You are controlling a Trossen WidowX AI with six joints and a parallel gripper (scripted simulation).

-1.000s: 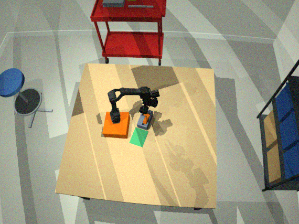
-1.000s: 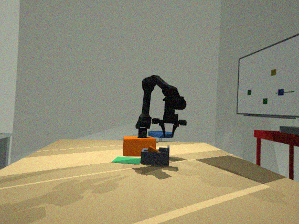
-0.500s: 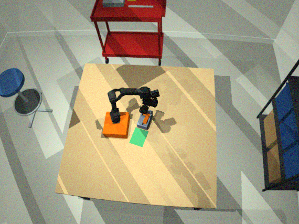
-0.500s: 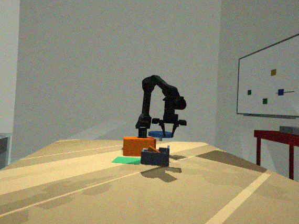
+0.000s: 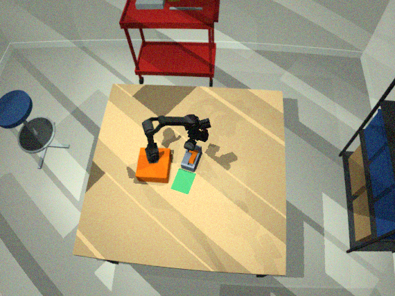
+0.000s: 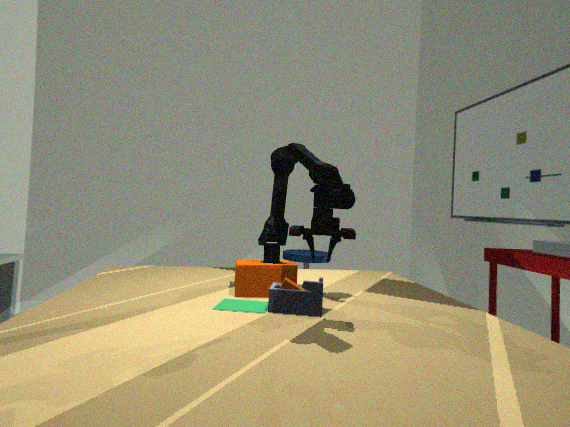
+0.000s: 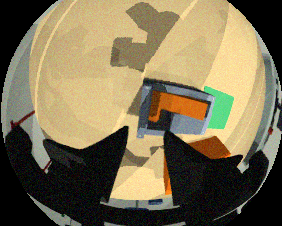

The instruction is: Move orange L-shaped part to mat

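The orange L-shaped part lies 100 mm below my gripper tip, 40 mm to the right of it and 20 mm behind it. From my gripper tip the other things lie so: green mat: 200 mm to the right, 160 mm below, 80 mm behind.
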